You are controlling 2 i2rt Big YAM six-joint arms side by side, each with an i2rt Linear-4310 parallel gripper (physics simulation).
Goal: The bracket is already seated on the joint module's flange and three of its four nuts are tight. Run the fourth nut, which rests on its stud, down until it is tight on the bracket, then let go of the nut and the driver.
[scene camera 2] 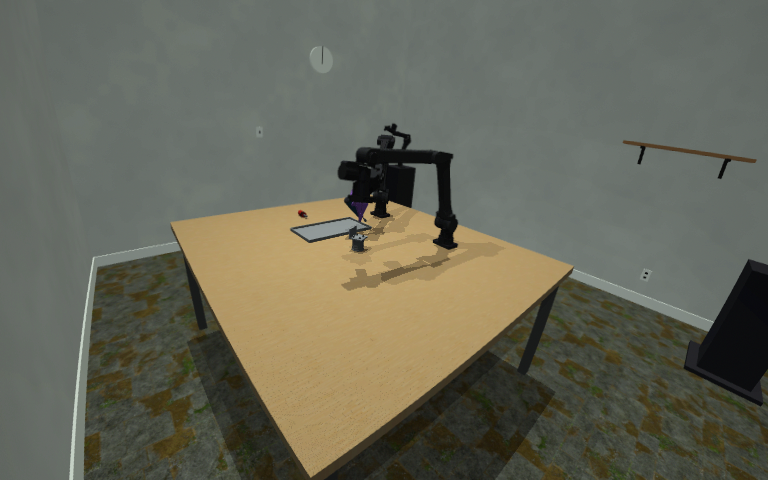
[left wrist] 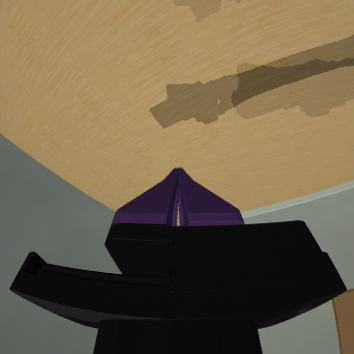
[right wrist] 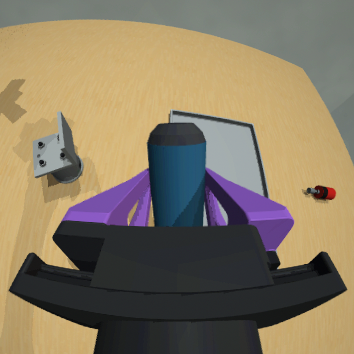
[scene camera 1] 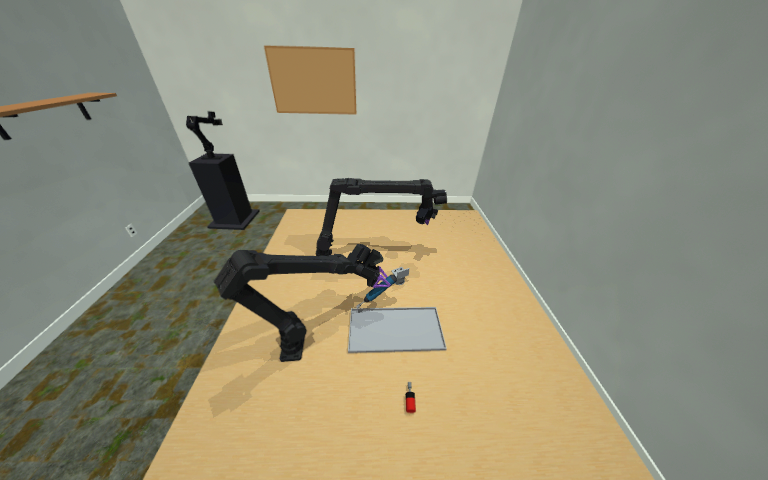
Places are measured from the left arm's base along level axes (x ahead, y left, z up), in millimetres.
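Pixels of known places: left gripper, fingertip midpoint: (scene camera 2: 359,221) (left wrist: 177,174) (scene camera 1: 427,224); right gripper, fingertip midpoint: (scene camera 2: 349,203) (right wrist: 177,174) (scene camera 1: 389,282); left arm's base at its link origin: (scene camera 2: 444,244); right arm's base at its link origin: (scene camera 2: 380,215) (scene camera 1: 293,347).
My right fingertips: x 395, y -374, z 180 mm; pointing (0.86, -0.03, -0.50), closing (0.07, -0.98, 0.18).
Note:
Ahead of a thing's pixels: the offset from my right fingertips to its top centre. "pt": to the spot under its first point.
The grey bracket (scene camera 1: 400,271) (right wrist: 47,156) sits on the joint module {63 mm ahead, 188 mm left, 106 mm down} (scene camera 2: 357,245) (right wrist: 71,173). In the right wrist view several dark nuts show on its plate, one partly hidden by the upright flange; I cannot tell which is loose. My right gripper (scene camera 1: 383,279) (right wrist: 177,174) is shut on the driver's blue handle {pt 72 mm back, 30 mm right, 39 mm down} (scene camera 1: 373,293) (right wrist: 177,195). The driver is tilted in the air, its shaft {pt 137 mm back, 43 mm right, 119 mm down} (scene camera 1: 359,307) pointing down and away from the bracket, near the tray's corner. My left gripper (scene camera 1: 427,221) (left wrist: 177,174) is shut and empty, high above the table beyond the bracket in scene camera 1.
A grey tray {34 mm ahead, 119 mm right, 164 mm down} (scene camera 1: 402,333) (scene camera 2: 328,229) (right wrist: 225,150) lies beside the joint module. A short red and black tool {78 mm ahead, 409 mm right, 146 mm down} (scene camera 1: 410,402) (scene camera 2: 302,213) (right wrist: 325,193) lies on the table beyond the tray from the module. The left arm reaches across above the table behind the right arm in scene camera 1.

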